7 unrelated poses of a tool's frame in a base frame.
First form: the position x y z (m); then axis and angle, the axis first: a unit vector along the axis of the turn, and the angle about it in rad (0 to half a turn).
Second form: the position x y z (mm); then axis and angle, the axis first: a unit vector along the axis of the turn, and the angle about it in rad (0 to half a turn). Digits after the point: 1 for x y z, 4 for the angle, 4 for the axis.
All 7 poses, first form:
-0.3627 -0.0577 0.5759 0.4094 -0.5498 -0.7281 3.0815
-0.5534 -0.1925 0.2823 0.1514 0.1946 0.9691 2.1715
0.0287 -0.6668 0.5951 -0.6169 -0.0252 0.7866 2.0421
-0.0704 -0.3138 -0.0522 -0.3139 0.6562 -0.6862 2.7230
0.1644 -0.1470 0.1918 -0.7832 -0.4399 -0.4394 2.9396
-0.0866 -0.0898 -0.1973 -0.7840 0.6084 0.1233 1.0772
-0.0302 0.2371 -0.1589 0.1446 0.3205 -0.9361 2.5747
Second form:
-362.7 -57.7 575.9 0.4094 -0.5498 -0.7281 3.0815
-553.4 -192.5 282.3 0.1514 0.1946 0.9691 2.1715
28.7 -666.8 595.1 -0.6169 -0.0252 0.7866 2.0421
-70.4 -313.8 -52.2 -0.3139 0.6562 -0.6862 2.7230
164.4 -147.0 191.8 -0.7832 -0.4399 -0.4394 2.9396
-86.6 -89.8 -197.3 -0.7840 0.6084 0.1233 1.0772
-30.2 237.1 -158.9 0.1446 0.3205 -0.9361 2.5747

